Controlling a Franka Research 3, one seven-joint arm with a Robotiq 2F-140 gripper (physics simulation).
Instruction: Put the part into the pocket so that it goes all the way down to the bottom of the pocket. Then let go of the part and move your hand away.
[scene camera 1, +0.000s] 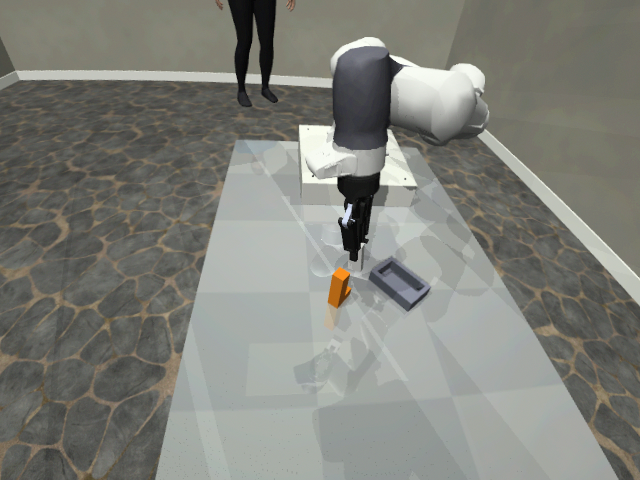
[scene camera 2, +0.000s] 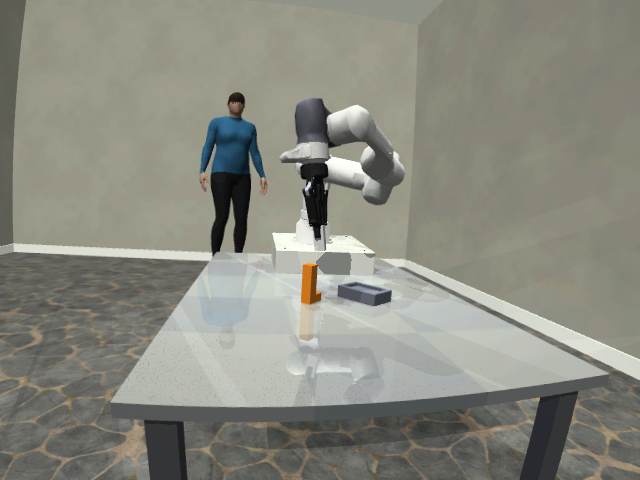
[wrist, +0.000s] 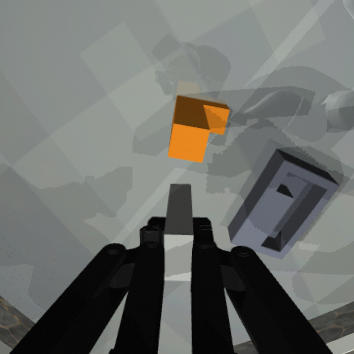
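The orange L-shaped part (scene camera 1: 338, 288) (scene camera 2: 309, 284) (wrist: 189, 143) stands upright on the table, its short foot low and pointing toward the pocket's side. The pocket is the recess in a grey-blue block (scene camera 1: 379, 285) (scene camera 2: 361, 296) (wrist: 253, 200), which lies flat on the table to the right of the part in both scene views, apart from it. My gripper (scene camera 1: 355, 264) (scene camera 2: 320, 244) (wrist: 179, 201) points down, shut with its fingertips together and empty. It hangs above the table, behind the part in the scene views, and touches neither the part nor the block.
The glossy table (scene camera 1: 248, 320) (scene camera 2: 232, 372) shows reflections of the arm and the part. The white robot base (scene camera 1: 356, 194) (scene camera 2: 289, 262) stands at the table's far end, behind the gripper. A person (scene camera 1: 254, 46) (scene camera 2: 232, 149) stands on the floor beyond the table.
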